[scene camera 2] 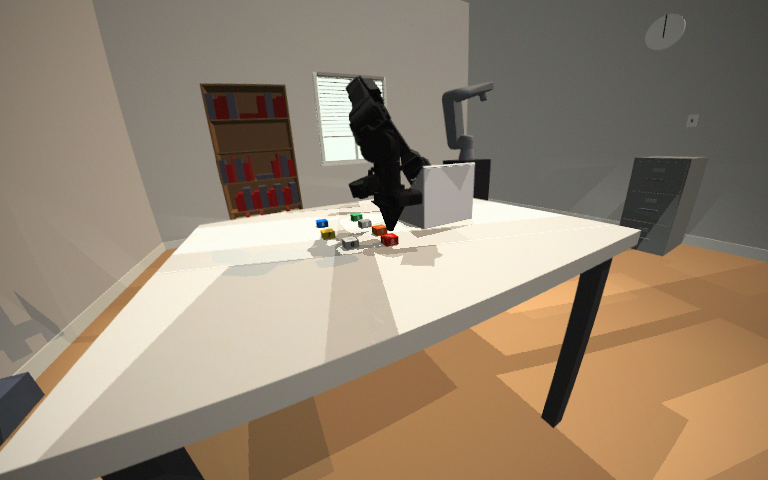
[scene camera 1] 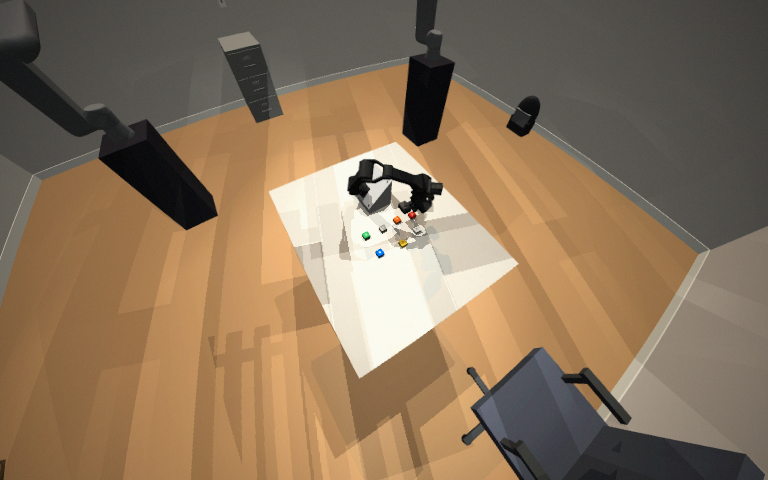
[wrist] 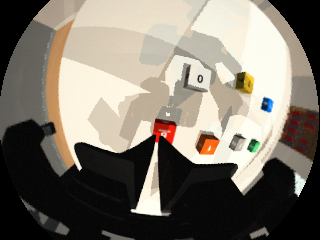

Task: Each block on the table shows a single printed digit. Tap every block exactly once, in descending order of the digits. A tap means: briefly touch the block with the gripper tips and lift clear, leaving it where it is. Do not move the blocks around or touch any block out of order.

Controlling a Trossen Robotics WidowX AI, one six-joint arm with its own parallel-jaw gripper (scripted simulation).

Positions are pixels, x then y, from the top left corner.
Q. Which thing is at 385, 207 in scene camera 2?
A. My gripper.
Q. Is my gripper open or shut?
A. Shut.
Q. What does my gripper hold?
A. Nothing.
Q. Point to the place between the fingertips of my gripper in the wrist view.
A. At 157, 138
